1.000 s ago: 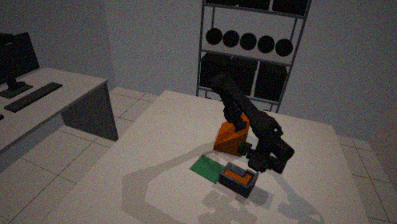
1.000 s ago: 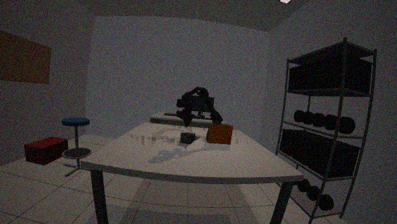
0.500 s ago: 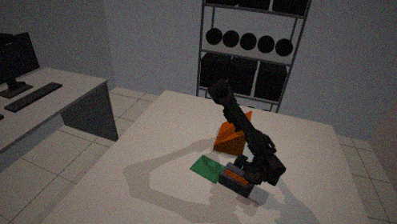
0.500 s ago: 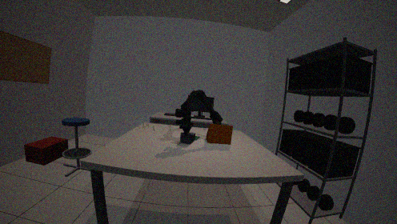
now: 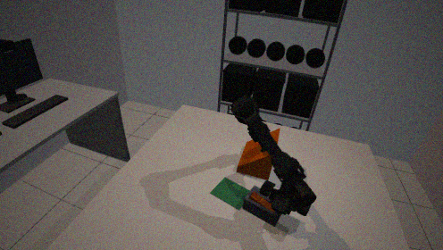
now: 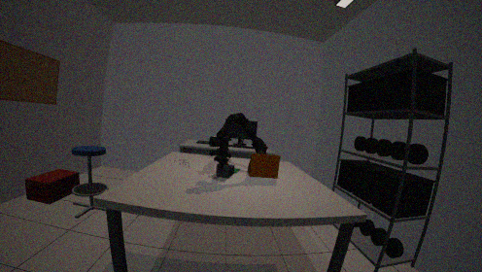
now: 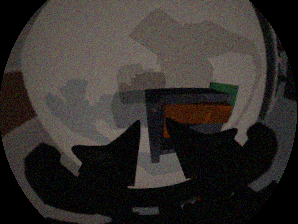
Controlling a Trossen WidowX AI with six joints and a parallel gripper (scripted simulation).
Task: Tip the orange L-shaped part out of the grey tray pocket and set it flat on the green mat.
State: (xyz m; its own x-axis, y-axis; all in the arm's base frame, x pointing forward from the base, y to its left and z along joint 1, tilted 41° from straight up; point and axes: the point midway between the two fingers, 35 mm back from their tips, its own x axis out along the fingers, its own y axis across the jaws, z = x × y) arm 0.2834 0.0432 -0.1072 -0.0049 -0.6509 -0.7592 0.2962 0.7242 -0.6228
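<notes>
Now: the orange L-shaped part 2 cm behind my gripper tip, 5 cm to the right of it and 1 cm below it. Round my gripper tip: green mat (7 cm behind, 21 cm to the right, 7 cm below).
</notes>
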